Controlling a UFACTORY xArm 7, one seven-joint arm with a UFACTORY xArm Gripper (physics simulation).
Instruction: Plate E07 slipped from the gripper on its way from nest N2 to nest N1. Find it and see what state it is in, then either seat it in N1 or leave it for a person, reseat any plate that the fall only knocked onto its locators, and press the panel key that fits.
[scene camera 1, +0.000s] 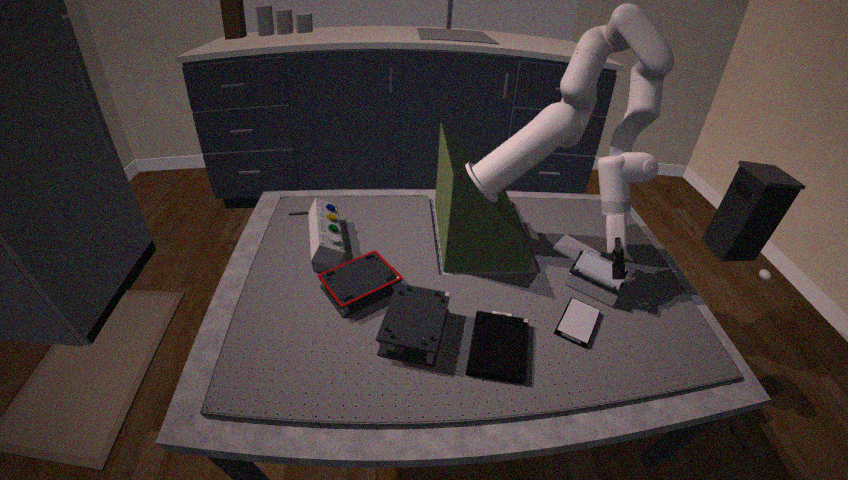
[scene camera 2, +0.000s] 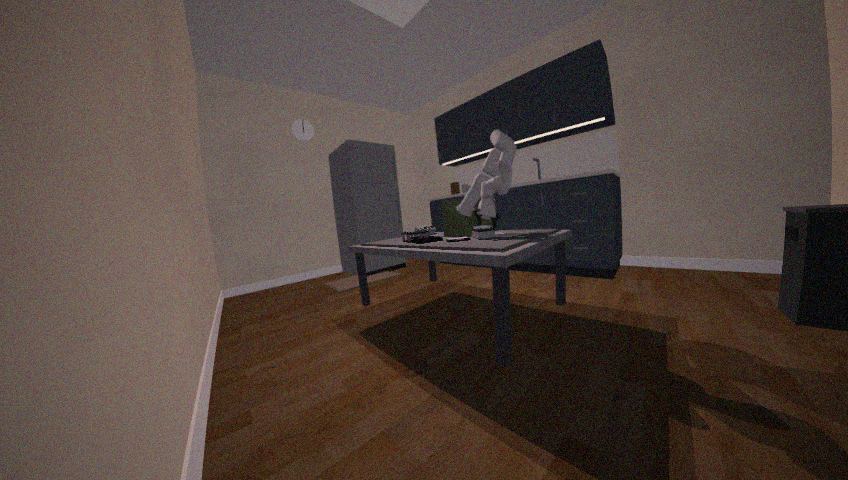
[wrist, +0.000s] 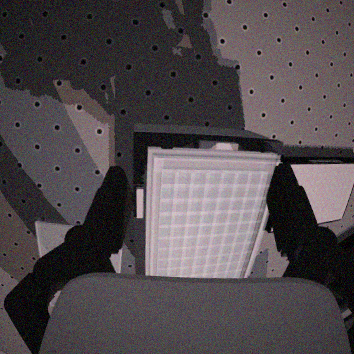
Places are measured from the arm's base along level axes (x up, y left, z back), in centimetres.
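Pixels of known places: gripper, fingertip midpoint: (scene camera 1: 618, 272) (scene camera 2: 486, 226) (wrist: 198, 181); arm's base, origin of the base link: (scene camera 1: 480, 183) (scene camera 2: 463, 211).
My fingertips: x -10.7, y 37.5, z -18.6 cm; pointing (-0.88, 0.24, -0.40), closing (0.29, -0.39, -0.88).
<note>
For each thing: its top centre in the pictures, then the offset to it from my fingertips. "spot": a spot on its surface instead. Level surfaces: height alone.
- white gridded well plate, middle of its top: (wrist: 209, 246) (scene camera 1: 601, 266) dx +0.3, dy -4.6, dz +1.3 cm
- dark nest, surface spot: (wrist: 197, 134) spot: dx -1.5, dy +2.1, dz -1.4 cm
- second white plate, middle of its top: (wrist: 319, 195) (scene camera 1: 579, 319) (scene camera 2: 457, 238) dx -5.2, dy -12.2, dz -12.1 cm
- red-outlined empty nest, middle of its top: (scene camera 1: 359, 274) dx -2.0, dy -64.8, dz -6.3 cm
- dark empty nest, middle of its top: (scene camera 1: 415, 311) (scene camera 2: 414, 230) dx +0.3, dy -50.6, dz -17.8 cm
- key panel, middle of its top: (scene camera 1: 323, 218) (scene camera 2: 424, 225) dx +1.8, dy -77.9, dz +9.5 cm
- black flat plate, middle of its top: (scene camera 1: 500, 341) (scene camera 2: 426, 237) dx -3.9, dy -32.3, dz -20.6 cm
- table, its level: dx -7.9 cm
A white gridded well plate (wrist: 207, 218) (scene camera 1: 590, 266) lies tilted on a dark nest (wrist: 197, 133) at the table's right side, one edge raised. My gripper (wrist: 198, 181) (scene camera 1: 618, 274) is open and low over it, with one black finger on each side of the plate and not touching it. A second white plate (scene camera 1: 577, 320) lies flat on the table in front of it. A red-outlined empty nest (scene camera 1: 359, 278) sits at centre left, with a dark empty nest (scene camera 1: 414, 321) beside it. The key panel (scene camera 1: 327, 230) with blue, yellow and green keys stands behind the red nest.
A tall green wedge-shaped screen (scene camera 1: 474, 232) stands mid-table between the nests and my arm. A black flat plate (scene camera 1: 498, 346) lies near the front. White flat pieces show right (wrist: 323, 191) and lower left (wrist: 47, 233) of the fingers. The table (scene camera 2: 504, 253) stands in a kitchen.
</note>
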